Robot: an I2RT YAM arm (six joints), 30 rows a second.
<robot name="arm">
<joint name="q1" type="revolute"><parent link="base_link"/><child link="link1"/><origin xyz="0.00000 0.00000 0.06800" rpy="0.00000 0.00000 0.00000"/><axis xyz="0 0 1"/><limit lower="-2.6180" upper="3.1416"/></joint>
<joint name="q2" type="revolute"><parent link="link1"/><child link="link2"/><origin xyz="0.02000 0.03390 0.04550" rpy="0.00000 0.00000 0.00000"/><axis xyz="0 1 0"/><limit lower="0.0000" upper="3.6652"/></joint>
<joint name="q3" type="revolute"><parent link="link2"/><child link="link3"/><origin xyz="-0.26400 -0.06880 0.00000" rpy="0.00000 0.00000 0.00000"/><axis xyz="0 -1 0"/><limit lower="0.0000" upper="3.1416"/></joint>
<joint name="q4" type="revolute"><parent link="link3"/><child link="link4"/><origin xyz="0.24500 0.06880 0.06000" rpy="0.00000 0.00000 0.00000"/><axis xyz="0 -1 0"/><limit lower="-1.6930" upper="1.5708"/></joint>
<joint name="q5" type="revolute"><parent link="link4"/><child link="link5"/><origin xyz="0.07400 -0.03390 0.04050" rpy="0.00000 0.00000 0.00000"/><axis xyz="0 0 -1"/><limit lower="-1.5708" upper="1.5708"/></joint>
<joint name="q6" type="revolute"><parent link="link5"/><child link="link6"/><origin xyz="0.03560 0.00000 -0.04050" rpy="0.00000 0.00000 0.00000"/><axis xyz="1 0 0"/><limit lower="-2.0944" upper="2.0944"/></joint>
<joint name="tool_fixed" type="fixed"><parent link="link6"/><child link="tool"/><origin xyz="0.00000 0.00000 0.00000" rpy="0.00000 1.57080 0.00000"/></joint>
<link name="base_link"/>
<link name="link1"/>
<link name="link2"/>
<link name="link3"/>
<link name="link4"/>
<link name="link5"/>
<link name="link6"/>
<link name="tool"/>
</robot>
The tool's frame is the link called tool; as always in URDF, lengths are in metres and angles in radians.
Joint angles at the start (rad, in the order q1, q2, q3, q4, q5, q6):
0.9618 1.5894 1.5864 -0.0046 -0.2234 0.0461
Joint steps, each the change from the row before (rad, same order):
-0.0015 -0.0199 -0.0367 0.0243 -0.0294 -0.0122
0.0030 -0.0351 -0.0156 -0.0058 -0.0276 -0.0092
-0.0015 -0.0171 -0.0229 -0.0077 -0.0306 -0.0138
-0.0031 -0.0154 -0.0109 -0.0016 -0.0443 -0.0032
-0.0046 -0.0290 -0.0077 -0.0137 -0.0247 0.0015
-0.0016 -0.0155 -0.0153 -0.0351 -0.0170 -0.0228
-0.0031 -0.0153 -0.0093 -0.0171 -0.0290 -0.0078
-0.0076 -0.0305 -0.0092 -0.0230 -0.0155 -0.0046
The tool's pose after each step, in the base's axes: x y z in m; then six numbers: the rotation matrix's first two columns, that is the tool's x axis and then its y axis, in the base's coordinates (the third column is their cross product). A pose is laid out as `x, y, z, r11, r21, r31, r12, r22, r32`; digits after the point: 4 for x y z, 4 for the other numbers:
0.2073, 0.3118, 0.4326, -0.0318, 0.0118, -0.9994, -0.9362, 0.3499, 0.0339
0.1995, 0.3042, 0.4387, -0.0156, 0.0191, -0.9997, -0.9469, 0.3209, 0.0209
0.1965, 0.3008, 0.4356, -0.0104, 0.0033, -0.9999, -0.9559, 0.2936, 0.0109
0.1934, 0.2971, 0.4368, -0.0057, 0.0044, -1.0000, -0.9672, 0.2540, 0.0067
0.1888, 0.2891, 0.4422, -0.0028, 0.0108, -0.9999, -0.9721, 0.2344, 0.0053
0.1863, 0.2856, 0.4381, -0.0008, -0.0228, -0.9997, -0.9756, 0.2193, -0.0042
0.1836, 0.2816, 0.4379, 0.0004, -0.0329, -0.9995, -0.9810, 0.1937, -0.0068
0.1796, 0.2727, 0.4417, 0.0037, -0.0348, -0.9994, -0.9825, 0.1858, -0.0101

